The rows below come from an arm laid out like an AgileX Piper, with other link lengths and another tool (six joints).
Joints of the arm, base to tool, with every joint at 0 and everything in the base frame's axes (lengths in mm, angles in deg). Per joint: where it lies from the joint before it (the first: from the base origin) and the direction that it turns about. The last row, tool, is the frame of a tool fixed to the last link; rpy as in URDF.
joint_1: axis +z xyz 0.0 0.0 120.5
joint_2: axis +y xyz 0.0 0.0 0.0
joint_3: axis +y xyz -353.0 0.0 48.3
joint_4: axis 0.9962 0 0.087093 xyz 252.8 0.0 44.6
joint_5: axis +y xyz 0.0 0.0 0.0
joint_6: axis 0.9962 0 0.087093 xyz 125.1 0.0 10.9
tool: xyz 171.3 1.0 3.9 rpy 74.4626 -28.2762 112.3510
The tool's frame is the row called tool.
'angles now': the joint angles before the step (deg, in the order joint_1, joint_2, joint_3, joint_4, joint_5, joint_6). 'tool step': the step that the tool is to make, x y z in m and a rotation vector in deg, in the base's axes. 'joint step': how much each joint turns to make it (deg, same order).
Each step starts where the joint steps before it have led.
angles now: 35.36 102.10 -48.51 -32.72 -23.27 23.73
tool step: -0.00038 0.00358 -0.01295 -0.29 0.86 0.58
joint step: -0.01 1.76 0.00 -0.29 -1.06 0.02
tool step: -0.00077 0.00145 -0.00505 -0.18 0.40 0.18
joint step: 0.12 0.61 0.00 0.02 -0.20 -0.01
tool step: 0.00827 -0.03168 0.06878 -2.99 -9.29 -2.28
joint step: -0.14 -9.56 0.00 7.56 6.75 -12.23
